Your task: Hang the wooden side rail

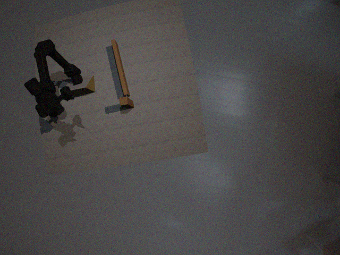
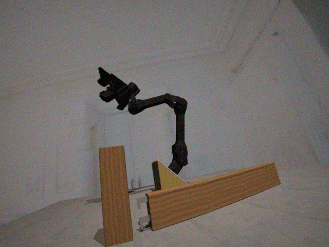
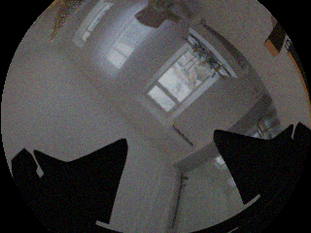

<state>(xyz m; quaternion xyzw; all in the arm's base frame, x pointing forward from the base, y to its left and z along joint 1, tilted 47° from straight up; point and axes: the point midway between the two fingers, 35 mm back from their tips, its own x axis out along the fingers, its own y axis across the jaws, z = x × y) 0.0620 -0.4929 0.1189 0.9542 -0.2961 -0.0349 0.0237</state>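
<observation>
The headboard post lies 430 mm below my gripper tip, 170 mm ahead of it and 20 mm to the left of it.
</observation>
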